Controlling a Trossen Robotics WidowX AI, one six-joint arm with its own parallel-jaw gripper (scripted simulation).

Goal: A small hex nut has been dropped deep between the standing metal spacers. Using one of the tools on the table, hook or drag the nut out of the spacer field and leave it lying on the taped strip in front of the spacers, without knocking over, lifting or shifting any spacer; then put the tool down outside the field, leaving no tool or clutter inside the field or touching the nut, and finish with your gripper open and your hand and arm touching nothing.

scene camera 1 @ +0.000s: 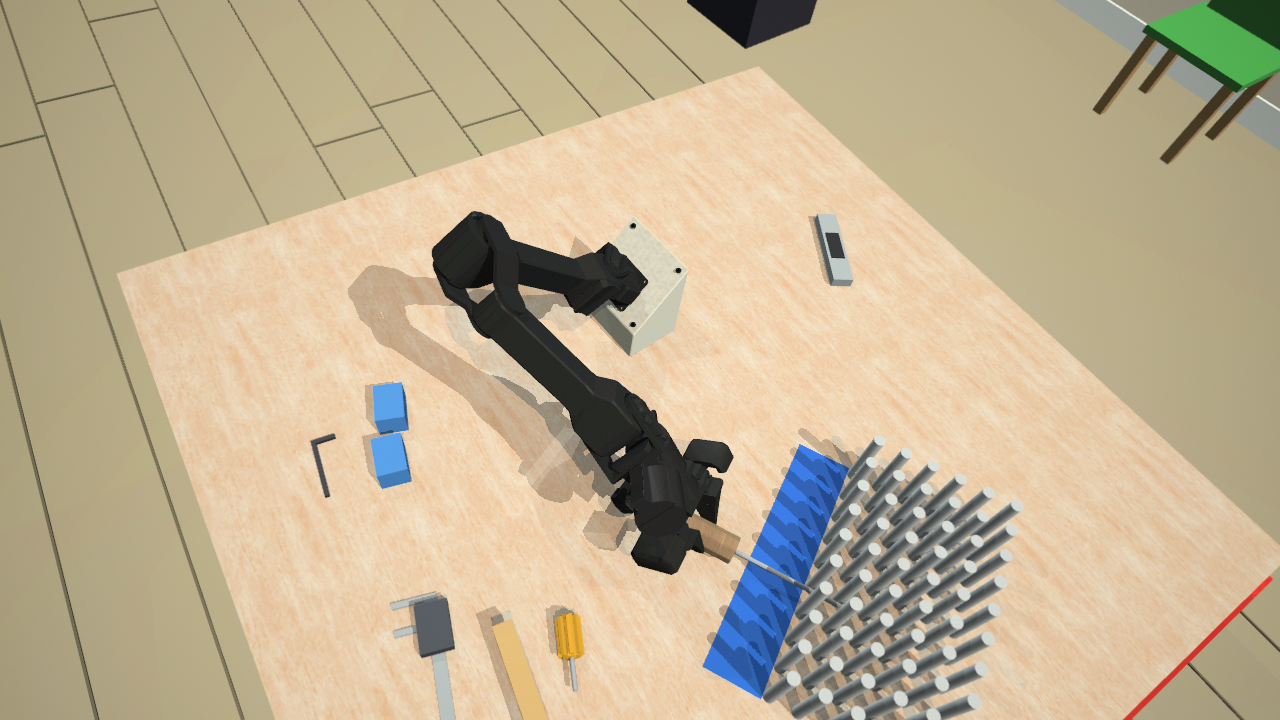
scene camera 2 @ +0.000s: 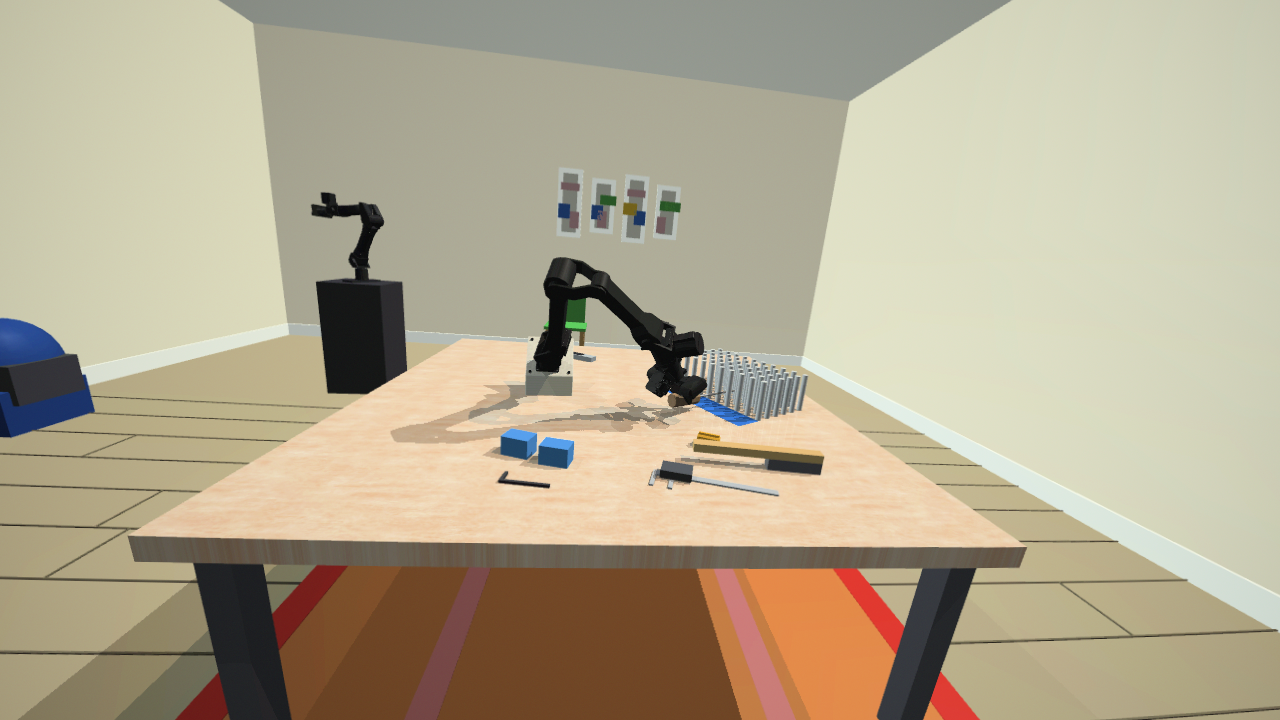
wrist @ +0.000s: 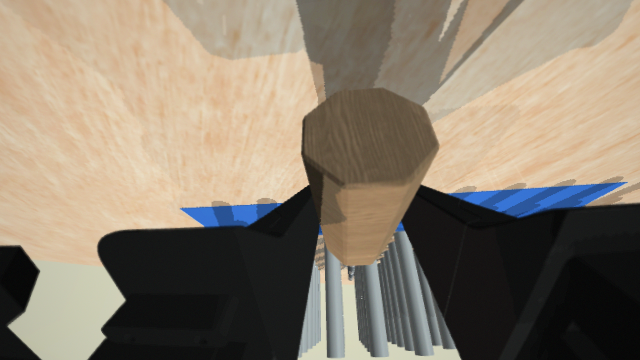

The pictures show: the gripper, a caliper, a grey remote-like bar, a yellow-handled screwdriver and a blue taped strip.
The gripper is seen too in scene camera 2 and in the wrist view.
